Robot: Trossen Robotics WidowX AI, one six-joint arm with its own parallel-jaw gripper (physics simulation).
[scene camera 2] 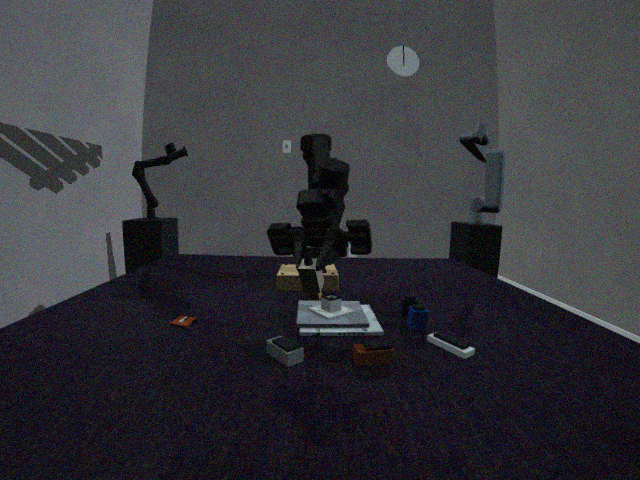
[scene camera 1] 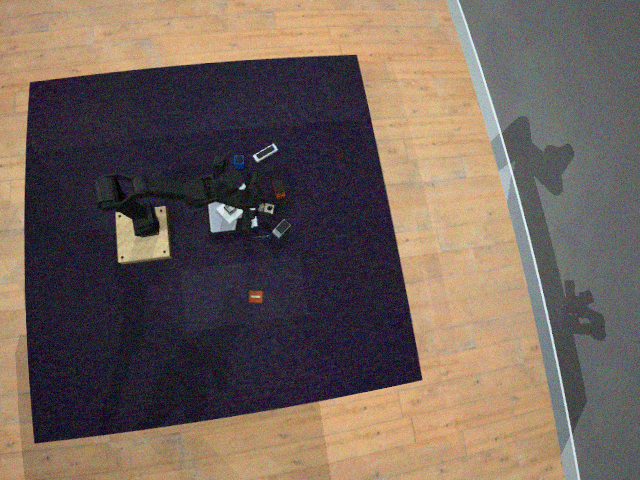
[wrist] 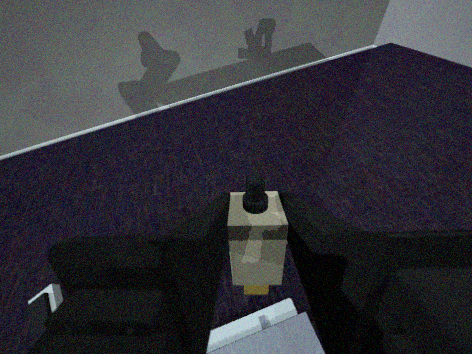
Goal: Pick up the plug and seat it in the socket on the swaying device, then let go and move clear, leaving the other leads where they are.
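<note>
My gripper point(scene camera 1: 262, 207) point(scene camera 2: 310, 263) point(wrist: 254, 198) is shut on the plug point(scene camera 1: 266, 208) point(scene camera 2: 309, 279) point(wrist: 257, 262), a beige block with a black cable stub and a yellow tip. The plug is held in the air, tilted in the scene camera 2 view, its tip pointing downward. There it appears just above and left of the socket point(scene camera 1: 230, 209) point(scene camera 2: 331, 303), a small grey block on a white diamond plate. The plate lies on the grey-white device point(scene camera 1: 219, 223) point(scene camera 2: 309, 318) point(wrist: 280, 337). The arm partly covers the device in the scene camera 1 view. The socket does not show in the wrist view.
Around the device lie a grey block point(scene camera 1: 281, 228) point(scene camera 2: 285, 351), an orange block point(scene camera 1: 279, 189) point(scene camera 2: 373, 355), a blue block point(scene camera 1: 238, 161) point(scene camera 2: 417, 318) and a white bar point(scene camera 1: 265, 152) point(scene camera 2: 450, 346). A flat orange square point(scene camera 1: 255, 296) point(scene camera 2: 183, 321) lies farther off.
</note>
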